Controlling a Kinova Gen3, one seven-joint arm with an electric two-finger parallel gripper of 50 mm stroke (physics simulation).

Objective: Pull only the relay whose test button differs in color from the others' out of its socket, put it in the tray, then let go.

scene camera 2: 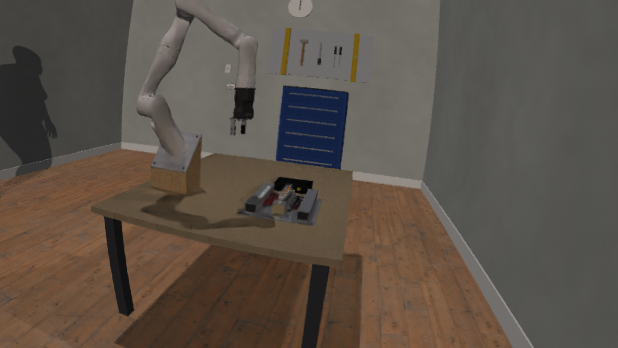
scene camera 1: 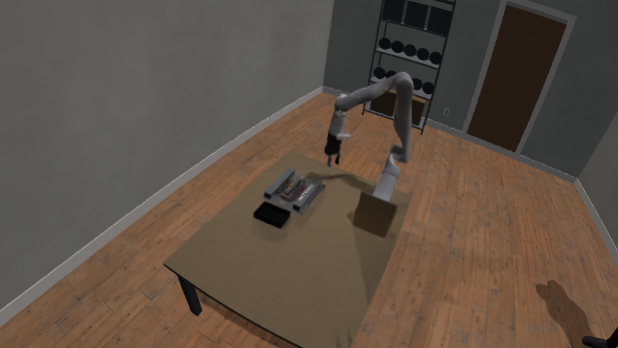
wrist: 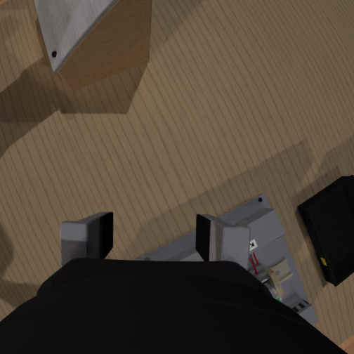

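Pixels of known places: gripper, between the fingertips: (scene camera 2: 237, 134) (scene camera 1: 332, 164); arm's base, origin of its link: (scene camera 2: 177, 147) (scene camera 1: 379, 201).
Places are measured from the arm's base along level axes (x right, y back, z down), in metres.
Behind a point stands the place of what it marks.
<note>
My gripper (scene camera 1: 334, 163) {x 0.022, y -0.298, z -0.087 m} (scene camera 2: 238, 131) {x 0.022, y -0.298, z -0.087 m} (wrist: 154, 231) is open and empty, pointing down, high above the table. The row of relays (scene camera 1: 294, 188) {x -0.012, y -0.489, z 0.138 m} (scene camera 2: 285, 196) {x -0.001, y -0.502, z 0.133 m} sits in the middle of a grey panel (scene camera 1: 302, 210) {x -0.117, y -0.372, z 0.170 m} (scene camera 2: 312, 220) {x 0.110, y -0.632, z 0.171 m} (wrist: 265, 202) between two grey ducts. The relays are too small to tell their test button colors, and in the wrist view my gripper's body hides most of the panel. The black tray (scene camera 1: 271, 215) {x -0.252, y -0.486, z 0.170 m} (scene camera 2: 293, 182) (wrist: 334, 227) stands beside the panel's end, with a small yellow mark on its wall.
The arm's wooden base block (scene camera 1: 375, 214) {x -0.062, y 0.012, z 0.041 m} (scene camera 2: 194, 165) {x -0.002, y -0.093, z 0.067 m} (wrist: 110, 55) stands on the table (scene camera 1: 280, 270) {x -0.536, y -0.247, z 0.174 m} (scene camera 2: 225, 175) {x -0.309, y -0.111, z 0.174 m} (wrist: 200, 125), off to one side of the panel. A blue drawer cabinet (scene camera 2: 312, 127) stands beyond the table. A shelf rack (scene camera 1: 439, 65) stands by the far wall.
</note>
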